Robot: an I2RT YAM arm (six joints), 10 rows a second.
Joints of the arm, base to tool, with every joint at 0 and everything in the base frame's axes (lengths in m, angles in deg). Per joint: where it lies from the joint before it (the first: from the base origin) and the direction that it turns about. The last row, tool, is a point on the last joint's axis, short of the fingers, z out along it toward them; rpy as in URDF.
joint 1: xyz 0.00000 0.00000 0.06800 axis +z
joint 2: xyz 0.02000 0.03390 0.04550 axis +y
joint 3: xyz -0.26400 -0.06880 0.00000 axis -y
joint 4: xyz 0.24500 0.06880 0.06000 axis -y
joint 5: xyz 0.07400 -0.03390 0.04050 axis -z
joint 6: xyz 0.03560 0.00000 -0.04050 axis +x
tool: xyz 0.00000 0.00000 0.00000 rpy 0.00 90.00 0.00
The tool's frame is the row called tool.
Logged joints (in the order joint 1, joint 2, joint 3, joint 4, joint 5, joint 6), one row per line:
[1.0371 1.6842 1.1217 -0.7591 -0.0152 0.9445]
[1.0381 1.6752 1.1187 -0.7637 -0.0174 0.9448]
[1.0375 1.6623 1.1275 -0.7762 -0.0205 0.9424]
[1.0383 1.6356 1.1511 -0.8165 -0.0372 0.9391]
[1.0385 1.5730 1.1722 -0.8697 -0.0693 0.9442]
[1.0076 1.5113 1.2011 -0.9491 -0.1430 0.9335]
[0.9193 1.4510 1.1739 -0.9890 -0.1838 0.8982]
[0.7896 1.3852 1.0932 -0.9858 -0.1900 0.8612]
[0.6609 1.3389 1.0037 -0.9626 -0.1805 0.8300]
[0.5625 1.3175 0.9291 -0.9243 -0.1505 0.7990]
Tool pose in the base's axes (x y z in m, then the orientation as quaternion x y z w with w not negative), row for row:
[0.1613 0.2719 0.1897 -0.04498 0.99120 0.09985 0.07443]
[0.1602 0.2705 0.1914 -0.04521 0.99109 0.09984 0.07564]
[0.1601 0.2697 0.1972 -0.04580 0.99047 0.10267 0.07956]
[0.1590 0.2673 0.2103 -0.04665 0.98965 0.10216 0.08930]
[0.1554 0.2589 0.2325 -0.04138 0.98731 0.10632 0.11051]
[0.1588 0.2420 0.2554 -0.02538 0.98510 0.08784 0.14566]
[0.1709 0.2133 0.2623 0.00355 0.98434 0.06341 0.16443]
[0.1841 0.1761 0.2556 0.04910 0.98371 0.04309 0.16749]
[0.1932 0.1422 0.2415 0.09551 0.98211 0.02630 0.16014]
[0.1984 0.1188 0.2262 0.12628 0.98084 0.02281 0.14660]
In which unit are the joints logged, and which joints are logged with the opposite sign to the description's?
The joints are logged in radians. Opposite sign: joint 5.
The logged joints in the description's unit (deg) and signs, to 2 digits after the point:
[59.42 96.50 64.27 -43.49 0.87 54.12]
[59.48 95.98 64.10 -43.76 1.00 54.13]
[59.44 95.24 64.60 -44.47 1.17 54.00]
[59.49 93.71 65.95 -46.78 2.13 53.81]
[59.50 90.13 67.16 -49.83 3.97 54.10]
[57.73 86.59 68.82 -54.38 8.19 53.49]
[52.67 83.14 67.26 -56.67 10.53 51.46]
[45.24 79.37 62.64 -56.48 10.89 49.34]
[37.87 76.71 57.51 -55.15 10.34 47.56]
[32.23 75.49 53.23 -52.96 8.62 45.78]

